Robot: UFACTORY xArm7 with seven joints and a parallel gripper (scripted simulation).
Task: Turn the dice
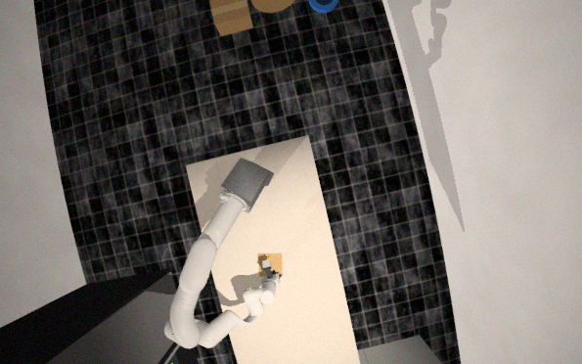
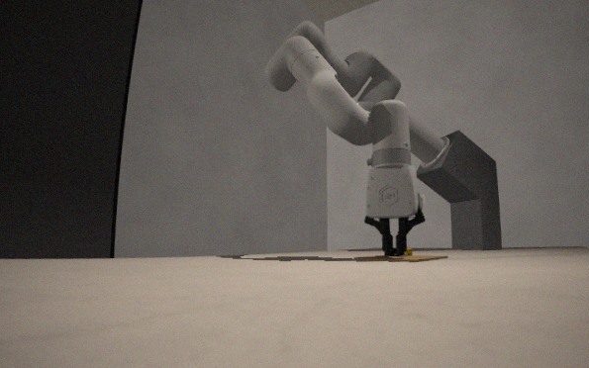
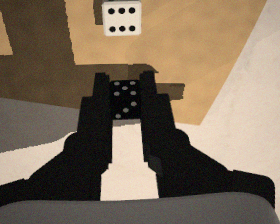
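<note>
Now: the black die 1 cm below my hand. Also, from my hand: pale die 5 cm behind, 1 cm to the left, 2 cm below; tan mat 5 cm behind, 1 cm to the left, 3 cm below; yellow die 9 cm behind, 3 cm to the left, 2 cm below.
</note>
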